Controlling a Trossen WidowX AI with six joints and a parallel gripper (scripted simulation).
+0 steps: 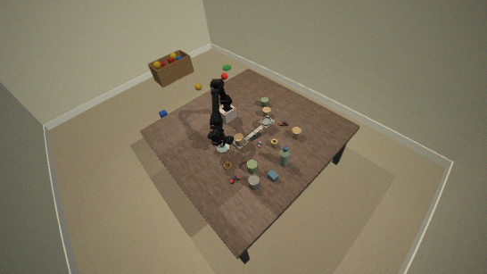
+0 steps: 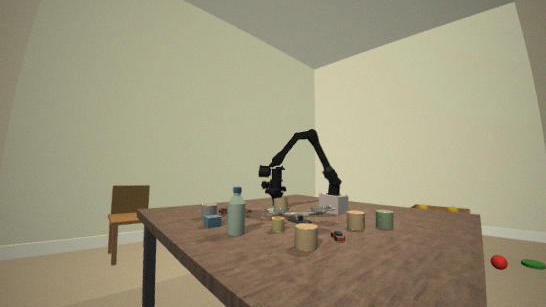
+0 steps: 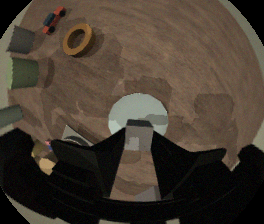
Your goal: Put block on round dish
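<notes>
Right now the pale round dish is 3 cm below my gripper tip. The rest, counted from my gripper tip: grey-blue block: right at my gripper tip; then grey cylinder: 37 cm ahead, 2 cm to the right, 1 cm above; then small balance: 25 cm to the left, 7 cm ahead, 1 cm below.
</notes>
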